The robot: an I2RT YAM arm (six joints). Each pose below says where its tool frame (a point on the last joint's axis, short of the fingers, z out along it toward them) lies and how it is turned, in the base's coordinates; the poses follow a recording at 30 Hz.
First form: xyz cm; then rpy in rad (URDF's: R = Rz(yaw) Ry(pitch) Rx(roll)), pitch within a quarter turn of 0, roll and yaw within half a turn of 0.
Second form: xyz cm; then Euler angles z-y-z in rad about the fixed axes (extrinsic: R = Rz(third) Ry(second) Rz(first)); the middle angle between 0 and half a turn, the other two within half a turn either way. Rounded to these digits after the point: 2 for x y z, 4 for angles.
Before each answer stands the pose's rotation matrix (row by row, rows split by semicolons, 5 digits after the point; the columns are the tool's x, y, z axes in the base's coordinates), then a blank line. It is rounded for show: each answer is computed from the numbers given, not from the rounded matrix.
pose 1, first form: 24.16 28.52 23.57 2.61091 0.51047 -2.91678
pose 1, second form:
-0.85056 -0.43333 0.29796; -0.19450 0.78563 0.58732; -0.48859 0.44160 -0.75251

24.16 28.52 23.57 0.7349 2.4227 1.1013
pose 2, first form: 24.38 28.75 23.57 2.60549 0.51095 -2.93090
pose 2, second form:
-0.85299 -0.42405 0.30428; -0.18243 0.78846 0.58742; -0.48901 0.44555 -0.74990

24.38 28.75 23.57 0.7389 2.4187 1.0929
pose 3, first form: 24.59 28.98 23.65 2.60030 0.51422 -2.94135
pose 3, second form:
-0.85328 -0.41883 0.31063; -0.17318 0.78951 0.58880; -0.49186 0.44861 -0.74621

24.59 28.98 23.65 0.7394 2.4131 1.0853
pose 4, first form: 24.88 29.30 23.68 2.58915 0.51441 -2.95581
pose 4, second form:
-0.85560 -0.41099 0.31469; -0.16081 0.78890 0.59310; -0.49202 0.45685 -0.74108

24.88 29.30 23.68 0.7484 2.4055 1.0830
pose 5, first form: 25.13 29.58 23.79 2.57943 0.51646 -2.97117
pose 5, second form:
-0.85698 -0.40289 0.32136; -0.14748 0.78921 0.59616; -0.49380 0.46350 -0.73575

25.13 29.58 23.79 0.7537 2.3976 1.0764
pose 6, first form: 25.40 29.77 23.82 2.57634 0.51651 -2.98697
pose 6, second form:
-0.85917 -0.39142 0.32957; -0.13392 0.79364 0.59346; -0.49385 0.46576 -0.73429

25.40 29.77 23.82 0.7561 2.3954 1.0639
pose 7, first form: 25.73 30.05 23.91 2.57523 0.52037 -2.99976
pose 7, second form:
-0.85892 -0.38339 0.33951; -0.12265 0.79767 0.59049; -0.49720 0.46554 -0.73216

25.73 30.05 23.91 0.7525 2.3923 1.0490
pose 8, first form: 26.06 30.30 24.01 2.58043 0.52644 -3.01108
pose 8, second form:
-0.85725 -0.37530 0.35252; -0.11252 0.80464 0.58301; -0.50246 0.46012 -0.73200

26.06 30.30 24.01 0.7414 2.3921 1.0270
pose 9, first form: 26.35 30.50 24.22 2.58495 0.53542 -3.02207
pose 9, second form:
-0.85392 -0.36887 0.36709; -0.10255 0.81083 0.57622; -0.51020 0.45440 -0.73022

26.35 30.50 24.22 0.7276 2.3894 1.0036
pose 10, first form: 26.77 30.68 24.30 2.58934 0.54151 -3.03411
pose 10, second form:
-0.85199 -0.36017 0.38000; -0.09193 0.81742 0.56865; -0.51543 0.44955 -0.72954

26.77 30.68 24.30 0.7172 2.3885 0.9817
